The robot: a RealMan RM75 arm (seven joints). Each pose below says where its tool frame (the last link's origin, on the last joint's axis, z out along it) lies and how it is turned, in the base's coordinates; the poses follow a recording.
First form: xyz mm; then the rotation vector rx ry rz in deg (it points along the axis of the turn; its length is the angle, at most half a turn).
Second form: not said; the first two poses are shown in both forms.
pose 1, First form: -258.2 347.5 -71.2 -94.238 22.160 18.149
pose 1, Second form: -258.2 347.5 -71.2; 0.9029 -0.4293 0.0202; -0.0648 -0.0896 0.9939; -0.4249 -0.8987 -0.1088
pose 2, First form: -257.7 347.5 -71.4 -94.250 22.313 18.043
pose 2, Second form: -257.7 347.5 -71.4; 0.9026 -0.4299 0.0228; -0.0676 -0.0893 0.9937; -0.4251 -0.8985 -0.1097
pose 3, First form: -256.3 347.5 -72.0 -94.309 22.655 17.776
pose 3, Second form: -256.3 347.5 -72.0; 0.9020 -0.4309 0.0289; -0.0744 -0.0890 0.9933; -0.4254 -0.8980 -0.1123
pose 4, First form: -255.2 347.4 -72.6 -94.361 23.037 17.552
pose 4, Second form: -255.2 347.4 -72.6; 0.9009 -0.4327 0.0350; -0.0811 -0.0886 0.9928; -0.4264 -0.8972 -0.1149
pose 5, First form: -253.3 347.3 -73.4 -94.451 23.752 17.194
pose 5, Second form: -253.3 347.3 -73.4; 0.8985 -0.4366 0.0456; -0.0931 -0.0881 0.9918; -0.4290 -0.8953 -0.1198
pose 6, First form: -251.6 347.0 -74.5 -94.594 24.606 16.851
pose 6, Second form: -251.6 347.0 -74.5; 0.8952 -0.4421 0.0570; -0.1066 -0.0882 0.9904; -0.4328 -0.8926 -0.1261
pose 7, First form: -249.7 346.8 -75.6 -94.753 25.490 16.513
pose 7, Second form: -249.7 346.8 -75.6; 0.8915 -0.4479 0.0685; -0.1205 -0.0886 0.9887; -0.4368 -0.8897 -0.1330
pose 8, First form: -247.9 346.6 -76.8 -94.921 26.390 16.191
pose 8, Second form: -247.9 346.6 -76.8; 0.8874 -0.4540 0.0799; -0.1345 -0.0891 0.9869; -0.4410 -0.8865 -0.1402
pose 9, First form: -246.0 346.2 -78.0 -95.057 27.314 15.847
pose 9, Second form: -246.0 346.2 -78.0; 0.8831 -0.4602 0.0918; -0.1487 -0.0890 0.9849; -0.4450 -0.8834 -0.1470
